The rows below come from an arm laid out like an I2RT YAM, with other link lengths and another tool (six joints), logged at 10 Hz.
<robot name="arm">
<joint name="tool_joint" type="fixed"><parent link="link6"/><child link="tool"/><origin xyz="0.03 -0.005 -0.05" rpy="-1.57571 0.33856 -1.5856"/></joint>
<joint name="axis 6" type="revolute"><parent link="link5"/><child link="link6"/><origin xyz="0.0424 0 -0.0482" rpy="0 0 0"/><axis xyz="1 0 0"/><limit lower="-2.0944" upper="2.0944"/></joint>
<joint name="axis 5" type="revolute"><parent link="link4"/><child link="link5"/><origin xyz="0.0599 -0.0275 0.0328" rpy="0 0 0"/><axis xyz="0 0 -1"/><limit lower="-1.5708" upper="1.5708"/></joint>
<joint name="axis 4" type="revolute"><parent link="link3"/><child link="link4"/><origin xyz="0.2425 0.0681 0.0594" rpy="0 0 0"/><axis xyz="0 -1 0"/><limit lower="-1.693" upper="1.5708"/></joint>
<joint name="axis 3" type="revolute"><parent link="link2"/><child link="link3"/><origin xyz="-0.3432 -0.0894 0" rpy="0 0 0"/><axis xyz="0 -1 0"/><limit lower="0" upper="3.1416"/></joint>
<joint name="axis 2" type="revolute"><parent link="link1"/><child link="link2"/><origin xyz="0.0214 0.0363 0.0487" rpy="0 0 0"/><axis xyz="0 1 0"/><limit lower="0" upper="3.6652"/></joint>
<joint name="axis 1" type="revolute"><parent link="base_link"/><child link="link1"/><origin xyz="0 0 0.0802" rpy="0 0 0"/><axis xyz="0 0 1"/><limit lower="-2.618" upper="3.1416"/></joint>
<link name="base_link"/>
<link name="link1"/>
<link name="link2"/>
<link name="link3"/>
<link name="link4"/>
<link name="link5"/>
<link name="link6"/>
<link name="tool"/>
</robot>
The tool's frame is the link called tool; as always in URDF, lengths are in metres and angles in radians.
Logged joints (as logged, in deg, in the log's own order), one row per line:
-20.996, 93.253, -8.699, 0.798, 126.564, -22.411
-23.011, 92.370, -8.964, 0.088, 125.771, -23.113
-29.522, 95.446, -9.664, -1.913, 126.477, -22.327
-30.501, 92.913, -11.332, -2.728, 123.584, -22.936
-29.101, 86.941, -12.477, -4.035, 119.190, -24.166
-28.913, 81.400, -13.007, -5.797, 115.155, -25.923
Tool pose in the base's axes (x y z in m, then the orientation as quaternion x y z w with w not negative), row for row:
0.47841, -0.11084, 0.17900, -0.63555, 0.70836, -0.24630, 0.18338
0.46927, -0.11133, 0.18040, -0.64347, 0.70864, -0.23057, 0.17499
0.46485, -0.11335, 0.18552, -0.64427, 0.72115, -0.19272, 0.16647
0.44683, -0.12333, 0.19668, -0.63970, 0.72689, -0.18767, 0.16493
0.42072, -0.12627, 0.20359, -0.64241, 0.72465, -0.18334, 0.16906
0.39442, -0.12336, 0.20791, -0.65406, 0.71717, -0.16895, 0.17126
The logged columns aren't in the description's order. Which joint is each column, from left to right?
Columns, left to right: axis 4, axis 3, axis 1, axis 5, axis 2, axis 6.
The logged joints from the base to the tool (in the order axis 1, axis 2, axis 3, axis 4, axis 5, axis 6), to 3 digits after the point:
-8.699, 126.564, 93.253, -20.996, 0.798, -22.411
-8.964, 125.771, 92.370, -23.011, 0.088, -23.113
-9.664, 126.477, 95.446, -29.522, -1.913, -22.327
-11.332, 123.584, 92.913, -30.501, -2.728, -22.936
-12.477, 119.190, 86.941, -29.101, -4.035, -24.166
-13.007, 115.155, 81.400, -28.913, -5.797, -25.923

